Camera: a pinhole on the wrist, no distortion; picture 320 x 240 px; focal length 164.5 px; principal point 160.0 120.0 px. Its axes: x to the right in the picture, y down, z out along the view. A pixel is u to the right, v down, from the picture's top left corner.
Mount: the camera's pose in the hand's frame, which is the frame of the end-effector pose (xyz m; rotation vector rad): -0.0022 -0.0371 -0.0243 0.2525 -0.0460 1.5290
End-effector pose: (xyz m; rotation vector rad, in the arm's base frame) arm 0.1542 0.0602 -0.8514 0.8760 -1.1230 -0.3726
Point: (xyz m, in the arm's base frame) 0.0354 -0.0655 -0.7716
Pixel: 226.6 71.2
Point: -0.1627 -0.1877 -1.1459
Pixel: 65.2 200.1
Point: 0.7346 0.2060 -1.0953
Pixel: behind the camera
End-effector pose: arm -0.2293 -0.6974 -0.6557 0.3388 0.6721 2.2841
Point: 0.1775 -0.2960 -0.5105
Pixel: 76.8 135.7
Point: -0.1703 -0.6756 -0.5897
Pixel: 235.7 179.4
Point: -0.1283 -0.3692 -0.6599
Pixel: 41.0 24.1
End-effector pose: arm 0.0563 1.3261 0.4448 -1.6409 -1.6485 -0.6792
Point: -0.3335 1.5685 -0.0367
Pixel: 106.2 210.3
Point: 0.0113 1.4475 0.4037
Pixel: 197.3 94.9
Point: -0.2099 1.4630 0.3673
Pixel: 48.5 126.9
